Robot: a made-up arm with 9 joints. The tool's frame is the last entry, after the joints.
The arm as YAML. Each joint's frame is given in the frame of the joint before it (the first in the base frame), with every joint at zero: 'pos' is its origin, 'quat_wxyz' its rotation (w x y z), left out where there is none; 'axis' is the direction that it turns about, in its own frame. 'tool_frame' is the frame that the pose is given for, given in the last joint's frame.
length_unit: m
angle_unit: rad
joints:
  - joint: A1
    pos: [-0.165, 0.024, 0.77]
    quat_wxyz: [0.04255, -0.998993, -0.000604, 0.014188]
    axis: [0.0, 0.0, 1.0]
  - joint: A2
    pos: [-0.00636, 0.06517, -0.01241]
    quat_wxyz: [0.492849, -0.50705, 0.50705, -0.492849]
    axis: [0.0, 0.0, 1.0]
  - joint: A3
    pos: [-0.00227, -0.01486, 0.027]
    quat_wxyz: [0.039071, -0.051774, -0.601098, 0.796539]
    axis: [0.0, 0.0, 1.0]
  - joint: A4
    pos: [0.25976, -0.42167, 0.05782]
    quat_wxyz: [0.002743, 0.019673, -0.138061, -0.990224]
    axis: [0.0, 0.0, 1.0]
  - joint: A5
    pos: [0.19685, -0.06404, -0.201]
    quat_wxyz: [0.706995, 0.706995, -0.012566, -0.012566]
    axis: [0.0, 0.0, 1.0]
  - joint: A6
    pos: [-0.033, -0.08, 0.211]
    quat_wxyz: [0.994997, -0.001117, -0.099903, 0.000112]
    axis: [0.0, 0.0, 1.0]
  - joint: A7
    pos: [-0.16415, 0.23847, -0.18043]
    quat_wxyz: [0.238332, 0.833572, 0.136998, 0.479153]
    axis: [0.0, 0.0, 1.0]
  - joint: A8
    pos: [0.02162, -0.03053, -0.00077]
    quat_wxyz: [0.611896, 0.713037, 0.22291, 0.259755]
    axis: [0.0, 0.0, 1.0]
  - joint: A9
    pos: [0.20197, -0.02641, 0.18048]
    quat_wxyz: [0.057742, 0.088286, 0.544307, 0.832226]
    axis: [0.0, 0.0, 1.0]
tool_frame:
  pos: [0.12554, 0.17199, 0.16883]
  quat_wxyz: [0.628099, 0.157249, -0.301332, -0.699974]
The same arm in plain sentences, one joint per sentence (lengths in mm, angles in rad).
The arm has nine revolute joints in a row. What follows holds with every joint at zero, and every direction is one of the base frame's.
The first joint lies 165 mm along -x and 24 mm along +y and 770 mm along +z from the base frame's origin and rotates about the direction (-0.028399, 0.084998, -0.995976).
The second joint lies 6 mm along -x and 66 mm along -y and 7 mm along +z from the first joint and rotates about +x.
The third joint lies 27 mm along +x and 1 mm along -y and 15 mm along -z from the second joint and rotates about the direction (0.272001, -0.0479, -0.961104).
The fourth joint lies 412 mm along +x and 272 mm along -y and 70 mm along +z from the third joint and rotates about -z.
The fifth joint lies 57 mm along -x and 199 mm along +y and 201 mm along +z from the fourth joint and rotates about -x.
The sixth joint lies 211 mm along -x and 33 mm along -y and 80 mm along +z from the fifth joint and rotates about the direction (-0.980036, -0.198807, -0.0022).
The seventh joint lies 210 mm along +x and 125 mm along -y and 238 mm along -z from the sixth joint and rotates about the direction (0.246301, 0.931804, 0.266601).
The eighth joint lies 2 mm along -x and 10 mm along +y and 36 mm along -z from the seventh joint and rotates about the direction (-0.161204, 0.194705, -0.967524).
The ninth joint lies 226 mm along -x and 69 mm along +y and 135 mm along -z from the eighth joint and rotates about the direction (0.0299, 0.976486, -0.213497).
The tool frame, which is the frame that the pose is given for, lies 78 mm along +x and 120 mm along +y and 231 mm along -z from the ninth joint; its axes are the base frame's turned by roll -2.1779, pitch -1.181 and yaw 1.2514 rad (as in URDF: about the fixed x, then y, then z).

